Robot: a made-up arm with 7 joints. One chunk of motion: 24 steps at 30 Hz.
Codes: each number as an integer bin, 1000 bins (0 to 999) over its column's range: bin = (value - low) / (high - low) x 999, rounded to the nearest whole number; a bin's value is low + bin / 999 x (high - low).
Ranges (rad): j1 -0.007..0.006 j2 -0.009..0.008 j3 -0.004..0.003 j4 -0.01..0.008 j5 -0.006..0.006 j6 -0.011..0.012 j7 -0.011..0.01
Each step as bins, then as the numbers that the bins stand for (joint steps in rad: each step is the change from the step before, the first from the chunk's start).
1 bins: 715 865 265 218 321 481 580
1 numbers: 0.00230 0.00572 -0.00214 -0.00607 -0.00214 0.00007 0.00119
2 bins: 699 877 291 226 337 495 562
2 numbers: 0.00210 0.00592 -0.00196 -0.00593 -0.00195 0.00040 0.00081
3 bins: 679 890 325 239 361 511 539
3 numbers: 0.00184 0.00615 -0.00172 -0.00569 -0.00166 0.00076 0.00033
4 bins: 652 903 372 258 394 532 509
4 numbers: 0.00148 0.00637 -0.00139 -0.00535 -0.00127 0.00125 -0.00030
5 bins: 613 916 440 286 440 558 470
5 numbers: 0.00098 0.00659 -0.00092 -0.00485 -0.00071 0.00185 -0.00112
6 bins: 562 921 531 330 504 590 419
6 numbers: 0.00031 0.00667 -0.00028 -0.00405 0.00005 0.00258 -0.00219
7 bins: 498 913 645 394 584 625 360
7 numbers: -0.00052 0.00654 0.00052 -0.00290 0.00102 0.00339 -0.00343
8 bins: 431 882 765 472 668 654 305
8 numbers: -0.00139 0.00601 0.00136 -0.00150 0.00202 0.00406 -0.00459
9 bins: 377 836 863 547 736 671 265
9 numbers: -0.00209 0.00523 0.00205 -0.00014 0.00284 0.00445 -0.00543
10 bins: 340 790 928 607 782 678 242
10 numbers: -0.00258 0.00444 0.00250 0.00094 0.00339 0.00461 -0.00591
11 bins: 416 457 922 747 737 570 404
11 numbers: -0.00159 -0.00122 0.00246 0.00346 0.00285 0.00212 -0.00251
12 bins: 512 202 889 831 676 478 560
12 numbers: -0.00034 -0.00556 0.00223 0.00497 0.00212 0.00001 0.00077
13 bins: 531 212 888 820 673 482 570
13 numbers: -0.00009 -0.00539 0.00222 0.00477 0.00208 0.00010 0.00098
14 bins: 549 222 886 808 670 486 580
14 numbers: 0.00014 -0.00522 0.00221 0.00456 0.00205 0.00019 0.00119
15 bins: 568 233 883 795 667 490 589
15 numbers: 0.00039 -0.00504 0.00219 0.00432 0.00201 0.00028 0.00138
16 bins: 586 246 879 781 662 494 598
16 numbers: 0.00063 -0.00481 0.00216 0.00407 0.00195 0.00037 0.00157
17 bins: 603 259 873 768 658 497 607
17 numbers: 0.00085 -0.00459 0.00212 0.00384 0.00190 0.00044 0.00176
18 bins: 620 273 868 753 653 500 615
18 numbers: 0.00107 -0.00435 0.00208 0.00357 0.00184 0.00051 0.00193
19 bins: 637 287 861 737 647 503 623
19 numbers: 0.00129 -0.00412 0.00203 0.00328 0.00177 0.00058 0.00210
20 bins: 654 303 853 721 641 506 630
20 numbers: 0.00151 -0.00384 0.00198 0.00299 0.00170 0.00065 0.00224
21 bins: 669 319 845 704 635 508 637
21 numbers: 0.00171 -0.00357 0.00192 0.00268 0.00163 0.00070 0.00239
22 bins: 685 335 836 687 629 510 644
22 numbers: 0.00191 -0.00330 0.00186 0.00238 0.00156 0.00074 0.00254
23 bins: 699 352 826 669 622 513 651
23 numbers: 0.00210 -0.00301 0.00179 0.00205 0.00147 0.00081 0.00268
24 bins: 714 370 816 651 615 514 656
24 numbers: 0.00229 -0.00270 0.00172 0.00173 0.00139 0.00083 0.00279
